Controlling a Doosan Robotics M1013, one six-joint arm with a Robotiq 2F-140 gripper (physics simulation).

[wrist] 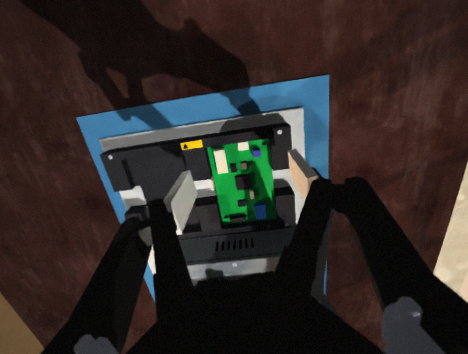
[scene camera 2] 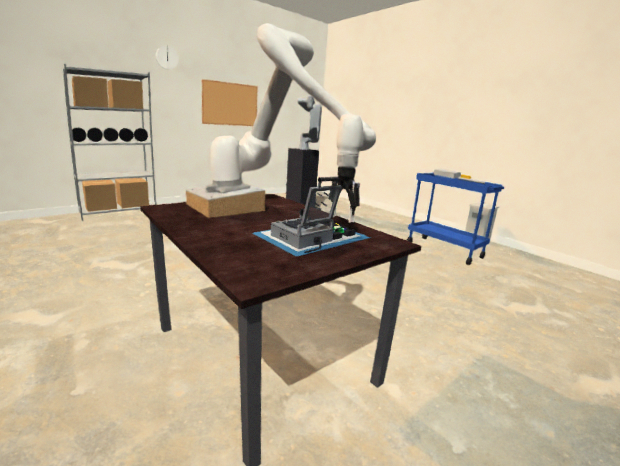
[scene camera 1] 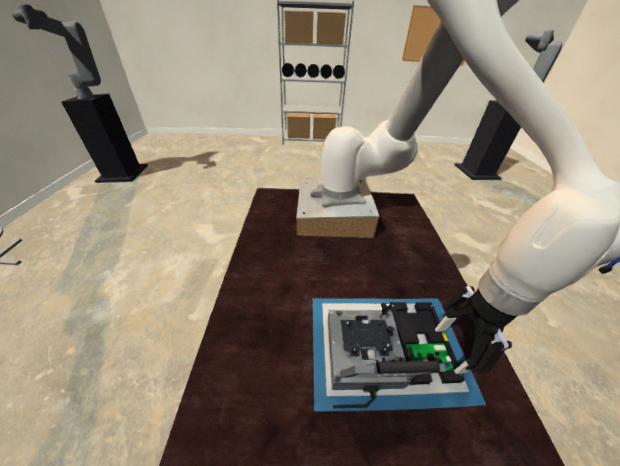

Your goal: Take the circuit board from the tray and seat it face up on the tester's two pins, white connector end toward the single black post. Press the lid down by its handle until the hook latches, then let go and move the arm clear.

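Places are measured from the arm's base along level axes (x ahead, y left, z up), in metres.
Pixels of known places: gripper, between the fingertips: (wrist: 240,173) (scene camera 2: 341,219) (scene camera 1: 449,349); arm's base, origin of its link: (scene camera 2: 228,188) (scene camera 1: 340,194).
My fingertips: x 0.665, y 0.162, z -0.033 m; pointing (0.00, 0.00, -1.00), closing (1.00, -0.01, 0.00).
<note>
For each thing: its top centre in the pictures, then the offset to it from my fingertips. "spot": a spot on its surface instead. Level surfaces: height alone.
- green circuit board, centre of its top: (wrist: 244,187) (scene camera 1: 430,356) (scene camera 2: 335,228) dx -0.003, dy -0.034, dz -0.039 m
- black tray, a spot on its surface: (wrist: 150,167) spot: dx -0.110, dy +0.012, dz -0.048 m
- grey tester, a spot on its surface: (scene camera 1: 341,358) spot: dx -0.006, dy -0.271, dz -0.006 m
- dark nest, centre of its top: (scene camera 1: 365,334) (scene camera 2: 299,222) dx -0.056, dy -0.201, dz +0.003 m
- black handle, centre of its top: (scene camera 1: 409,365) (scene camera 2: 329,176) dx +0.091, dy -0.212, dz +0.210 m
- blue-edged mat, height of its surface: dz -0.064 m
- dark table, height of its surface: dz -0.066 m
The green circuit board (scene camera 1: 426,350) (scene camera 2: 339,229) (wrist: 255,182) lies face up in the black tray (scene camera 1: 416,325) (wrist: 150,167). Its white connector is at the upper left in the wrist view. My gripper (scene camera 1: 452,346) (wrist: 240,173) is open and empty above the tray, with one pale fingertip on each side of the board in the wrist view. The grey tester (scene camera 1: 341,358) (scene camera 2: 283,234) stands beside the tray, with a dark nest (scene camera 1: 365,333) on top. Its lid is raised, with a black handle (scene camera 1: 408,366) (scene camera 2: 328,179) across the top. I cannot make out the two pins.
Tester and tray are on a blue-edged mat (scene camera 1: 323,403) (wrist: 310,95) on the dark table (scene camera 1: 280,270) (scene camera 2: 215,250). The raised lid stands close to the board. The arm's base block (scene camera 1: 338,226) is at the back. A blue cart (scene camera 2: 448,234) is beyond the table.
</note>
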